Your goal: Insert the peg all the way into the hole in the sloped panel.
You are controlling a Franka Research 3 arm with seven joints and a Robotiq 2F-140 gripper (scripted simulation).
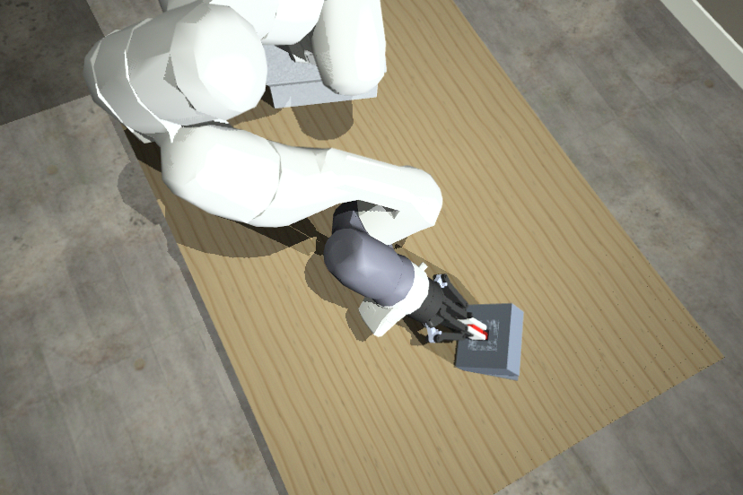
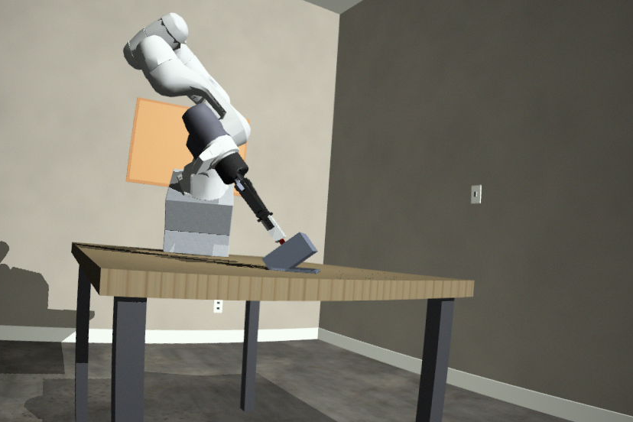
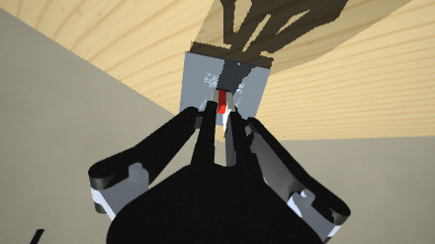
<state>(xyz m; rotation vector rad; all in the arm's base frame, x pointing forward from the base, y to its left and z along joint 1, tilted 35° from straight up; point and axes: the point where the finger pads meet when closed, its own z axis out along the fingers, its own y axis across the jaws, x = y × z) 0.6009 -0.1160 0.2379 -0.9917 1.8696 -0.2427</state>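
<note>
Right now my hand is 20 mm short of the red peg, 10 mm to the right of it and 30 mm above it.
</note>
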